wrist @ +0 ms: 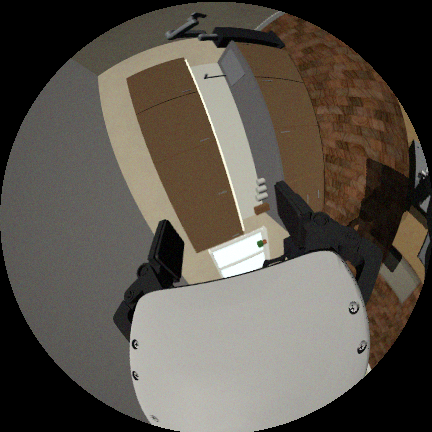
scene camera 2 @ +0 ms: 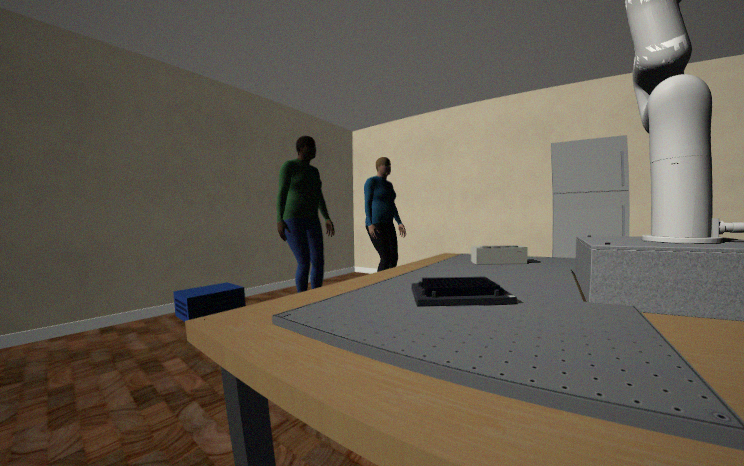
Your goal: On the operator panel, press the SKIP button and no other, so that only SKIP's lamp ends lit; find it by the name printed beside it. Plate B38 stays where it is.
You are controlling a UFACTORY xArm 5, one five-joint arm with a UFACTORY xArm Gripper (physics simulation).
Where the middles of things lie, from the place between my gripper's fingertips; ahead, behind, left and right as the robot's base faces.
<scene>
The operator panel [scene camera 2: 504, 255] lies 71 cm ahead of my hand, 32 cm to the right of it and 99 cm below it.
</scene>
